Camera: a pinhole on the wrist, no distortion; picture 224 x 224 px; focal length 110.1 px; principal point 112.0 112.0 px. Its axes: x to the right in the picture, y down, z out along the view. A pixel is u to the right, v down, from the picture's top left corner.
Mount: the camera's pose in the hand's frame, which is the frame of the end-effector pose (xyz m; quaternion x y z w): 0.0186 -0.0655 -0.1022 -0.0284 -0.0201 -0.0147 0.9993
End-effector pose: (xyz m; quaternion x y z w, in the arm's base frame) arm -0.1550 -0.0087 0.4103 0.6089 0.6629 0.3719 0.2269
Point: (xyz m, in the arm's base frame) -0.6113 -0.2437 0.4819
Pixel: behind the camera
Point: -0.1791 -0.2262 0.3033
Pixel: outside the picture
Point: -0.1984 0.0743 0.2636
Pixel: 148.1 57.5
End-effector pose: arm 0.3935 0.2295 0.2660 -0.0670 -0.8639 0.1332 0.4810
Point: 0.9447 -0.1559 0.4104
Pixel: behind the camera
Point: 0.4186 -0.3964 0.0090
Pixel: outside the picture
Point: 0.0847 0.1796 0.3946
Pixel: 204.5 102.3
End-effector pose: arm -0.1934 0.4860 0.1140 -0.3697 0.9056 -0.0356 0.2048
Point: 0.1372 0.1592 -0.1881
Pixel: 142.1 28.8
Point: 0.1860 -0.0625 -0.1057
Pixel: outside the picture
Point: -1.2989 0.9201 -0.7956
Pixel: outside the picture
